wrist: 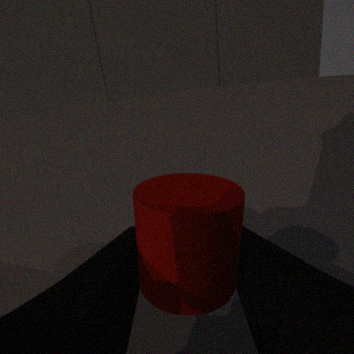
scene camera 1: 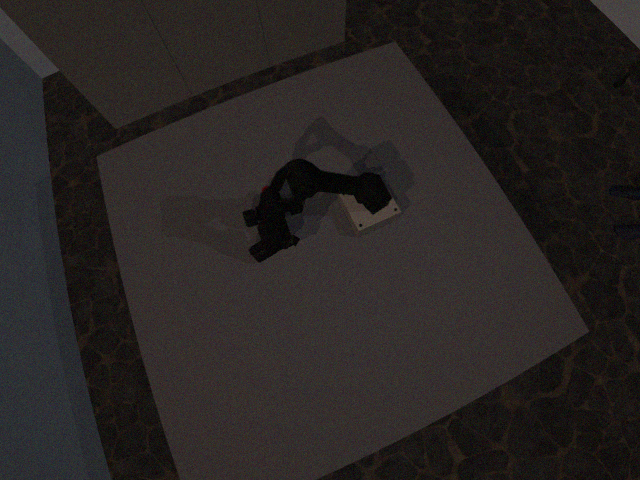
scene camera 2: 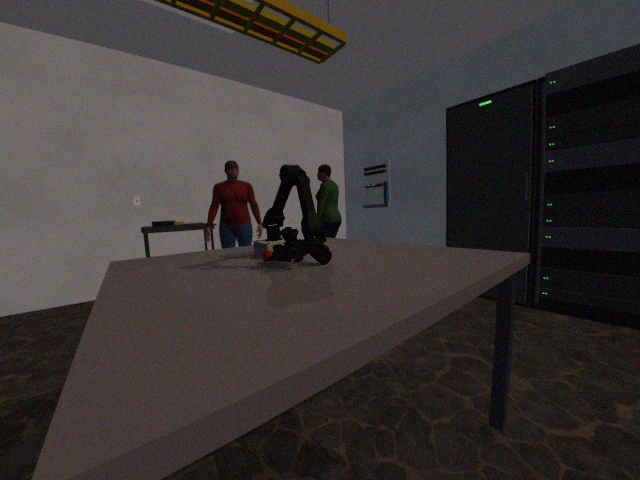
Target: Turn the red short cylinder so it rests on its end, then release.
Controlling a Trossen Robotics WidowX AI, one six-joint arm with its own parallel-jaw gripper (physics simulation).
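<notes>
The red short cylinder (scene camera 1: 265, 189) (scene camera 2: 267, 255) (wrist: 187, 255) is between the two dark fingers of my gripper (scene camera 2: 272, 255) (wrist: 185, 236), which is shut on it. In the wrist view its round end faces up and its side is gripped left and right. In scene camera 2 my gripper reaches out nearly level, low over the table (scene camera 1: 351, 335) (scene camera 2: 206, 335). The cylinder looks nearly upright there, close to the table top; whether it touches is too small and dark to tell. In scene camera 1 the arm hides most of it.
The arm's pale base block (scene camera 1: 361, 221) (scene camera 2: 261, 249) stands on the table behind the gripper. The arm's shadows fall across the table around it. Two people, in red (scene camera 2: 235, 206) and green (scene camera 2: 328, 204), stand beyond the table. A dark cabinet (scene camera 2: 488, 180) stands at the right.
</notes>
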